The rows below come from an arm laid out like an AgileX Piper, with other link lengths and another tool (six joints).
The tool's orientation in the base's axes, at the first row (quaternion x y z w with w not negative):
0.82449 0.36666 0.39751 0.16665
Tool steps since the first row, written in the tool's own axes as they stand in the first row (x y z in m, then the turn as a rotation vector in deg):
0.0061 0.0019 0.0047 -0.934 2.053 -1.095
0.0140 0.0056 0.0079 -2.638 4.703 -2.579
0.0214 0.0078 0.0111 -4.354 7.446 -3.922
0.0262 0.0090 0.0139 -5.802 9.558 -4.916
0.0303 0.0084 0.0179 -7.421 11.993 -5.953
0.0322 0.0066 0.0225 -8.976 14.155 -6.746
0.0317 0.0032 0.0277 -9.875 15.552 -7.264
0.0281 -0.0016 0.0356 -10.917 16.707 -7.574
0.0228 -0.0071 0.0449 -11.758 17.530 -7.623
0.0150 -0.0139 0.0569 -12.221 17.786 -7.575
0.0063 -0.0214 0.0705 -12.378 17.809 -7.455
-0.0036 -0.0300 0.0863 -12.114 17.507 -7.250
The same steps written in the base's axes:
0.0071 0.0033 0.0014 -0.270 -2.094 1.353
0.0146 0.0067 0.0057 -0.880 -5.165 2.877
0.0212 0.0107 0.0089 -1.342 -8.305 4.359
0.0259 0.0135 0.0103 -1.719 -10.816 5.408
0.0305 0.0170 0.0097 -2.048 -13.672 6.575
0.0340 0.0197 0.0068 -2.289 -16.292 7.469
0.0362 0.0217 0.0013 -2.406 -17.907 8.106
0.0386 0.0224 -0.0083 -2.534 -19.460 8.399
0.0410 0.0224 -0.0201 -2.533 -20.637 8.448
0.0439 0.0214 -0.0356 -2.567 -21.150 8.315
0.0473 0.0203 -0.0531 -2.528 -21.280 8.169
0.0515 0.0191 -0.0731 -2.401 -20.878 8.010

